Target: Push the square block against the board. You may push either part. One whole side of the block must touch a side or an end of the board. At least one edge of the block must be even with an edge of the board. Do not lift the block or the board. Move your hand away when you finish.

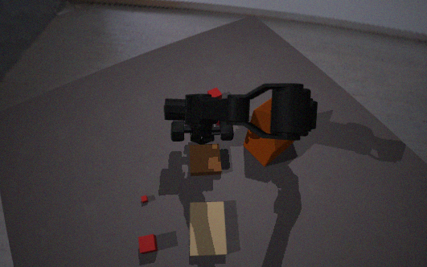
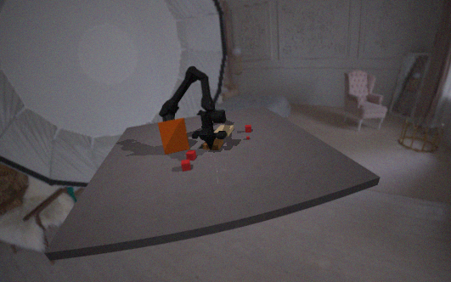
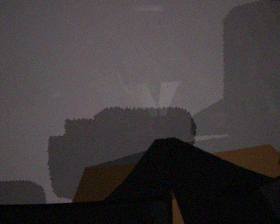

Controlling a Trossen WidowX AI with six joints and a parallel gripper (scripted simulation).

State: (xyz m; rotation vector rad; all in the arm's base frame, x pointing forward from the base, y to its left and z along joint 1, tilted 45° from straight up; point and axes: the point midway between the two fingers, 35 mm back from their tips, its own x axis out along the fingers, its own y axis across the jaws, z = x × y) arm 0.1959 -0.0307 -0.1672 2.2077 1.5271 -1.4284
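Right now the square block is 50 mm to the left of my gripper tip and 30 mm ahead of it. Also, from my gripper tip: board: 220 mm to the left, 170 mm ahead; then tiny cube: 250 mm ahead, 30 mm to the left.
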